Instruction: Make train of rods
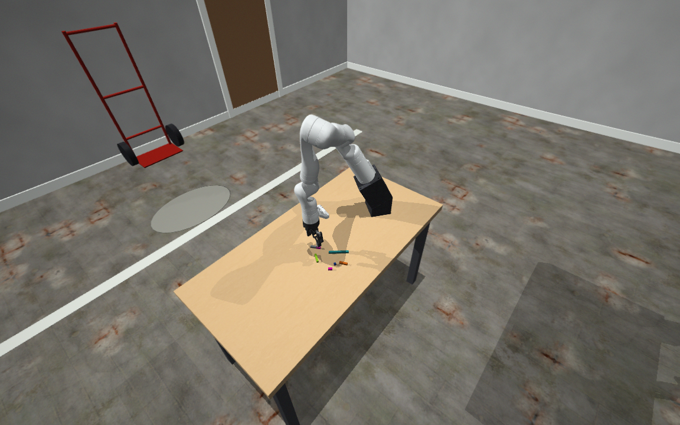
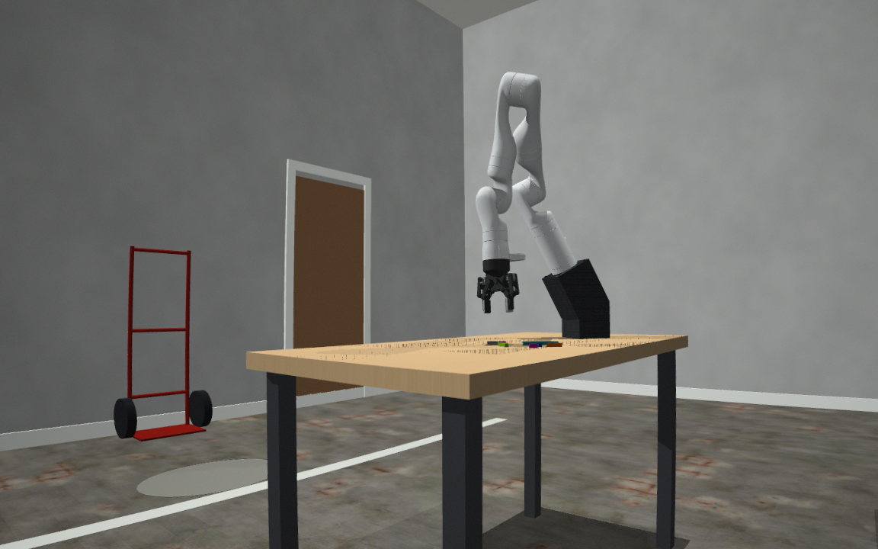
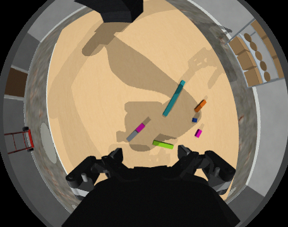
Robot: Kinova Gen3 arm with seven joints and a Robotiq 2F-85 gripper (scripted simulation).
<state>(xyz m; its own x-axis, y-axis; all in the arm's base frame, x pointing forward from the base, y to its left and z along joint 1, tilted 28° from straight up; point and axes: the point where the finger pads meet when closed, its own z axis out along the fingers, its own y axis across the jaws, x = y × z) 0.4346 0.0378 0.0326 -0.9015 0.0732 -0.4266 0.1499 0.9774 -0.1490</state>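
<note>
Right now my hand is 9 cm above the lime rod, 3 cm to the right of it and 2 cm short of it. The rest, counted from my hand: grey rod (9 cm below, 3 cm to the right, 2 cm behind); turquoise rod (9 cm below, 8 cm to the left, 8 cm behind); blue rod (12 cm to the left, 9 cm below, 2 cm behind).
</note>
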